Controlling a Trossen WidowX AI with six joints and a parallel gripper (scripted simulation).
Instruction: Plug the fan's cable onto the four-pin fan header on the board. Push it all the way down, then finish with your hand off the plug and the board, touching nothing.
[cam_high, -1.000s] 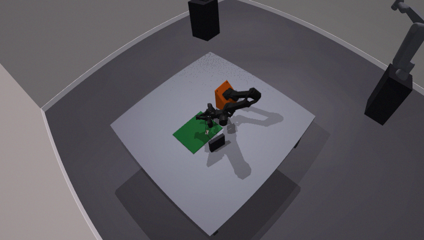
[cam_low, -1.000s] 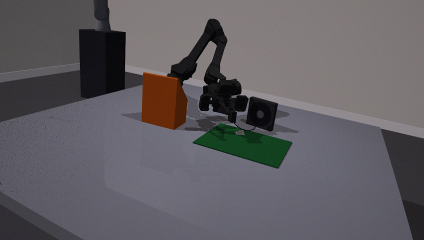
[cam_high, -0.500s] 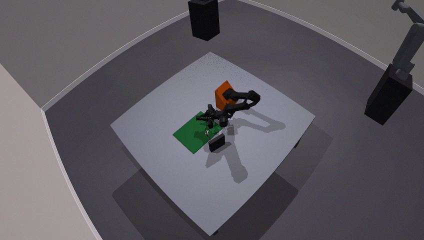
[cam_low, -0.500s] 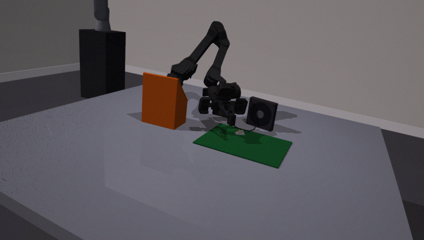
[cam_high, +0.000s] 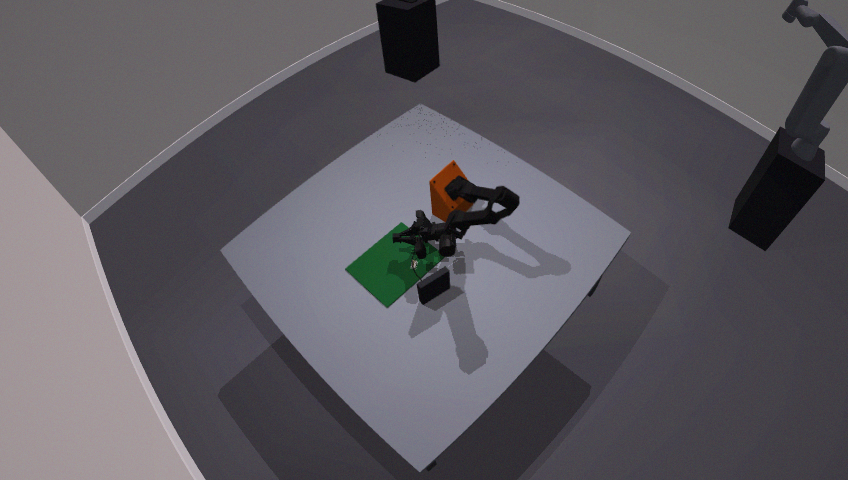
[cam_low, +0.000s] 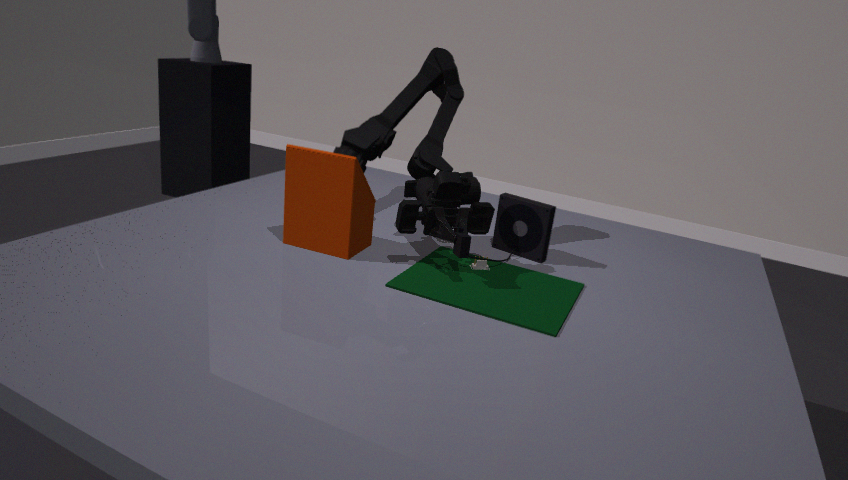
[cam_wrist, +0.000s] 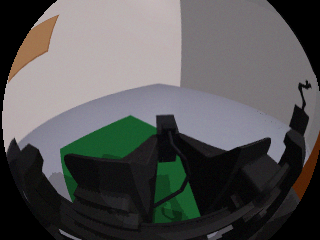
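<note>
Right now the green board is 6 cm ahead of my gripper tip, 2 cm to the left of it and 10 cm below it. From my gripper tip the other things lie so: dark plug: 1 cm to the right, 1 cm below; then black fan: 7 cm ahead, 22 cm to the left, 2 cm below.
</note>
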